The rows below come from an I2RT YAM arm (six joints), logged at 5 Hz.
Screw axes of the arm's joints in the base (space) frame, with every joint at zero. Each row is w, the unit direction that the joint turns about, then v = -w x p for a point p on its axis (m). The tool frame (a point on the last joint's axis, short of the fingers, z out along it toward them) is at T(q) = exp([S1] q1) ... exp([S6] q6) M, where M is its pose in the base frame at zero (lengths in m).
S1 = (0, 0, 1, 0, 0, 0)
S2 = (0, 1, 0, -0.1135, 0, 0.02)
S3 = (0, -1, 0, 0.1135, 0, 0.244)
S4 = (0, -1, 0, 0.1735, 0, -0.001)
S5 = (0, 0, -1, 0, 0.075, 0)
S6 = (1, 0, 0, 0, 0.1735, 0)
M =
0 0 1 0.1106
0 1 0 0
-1 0 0 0.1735
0 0 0 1
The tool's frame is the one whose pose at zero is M.
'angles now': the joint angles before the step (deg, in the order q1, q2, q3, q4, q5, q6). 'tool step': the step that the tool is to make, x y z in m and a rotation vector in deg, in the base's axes. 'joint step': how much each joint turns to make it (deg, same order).
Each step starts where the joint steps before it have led.
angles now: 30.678 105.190 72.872 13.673 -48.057 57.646
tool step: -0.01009 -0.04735 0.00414 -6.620 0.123 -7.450
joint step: -4.964 -7.424 -4.942 -10.228 4.517 -6.279
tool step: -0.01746 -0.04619 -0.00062 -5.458 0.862 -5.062
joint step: -5.394 -7.263 -5.445 -8.626 2.045 -5.737
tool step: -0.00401 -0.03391 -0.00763 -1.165 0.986 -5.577
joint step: -5.129 -2.963 -4.088 -0.534 0.824 -0.556
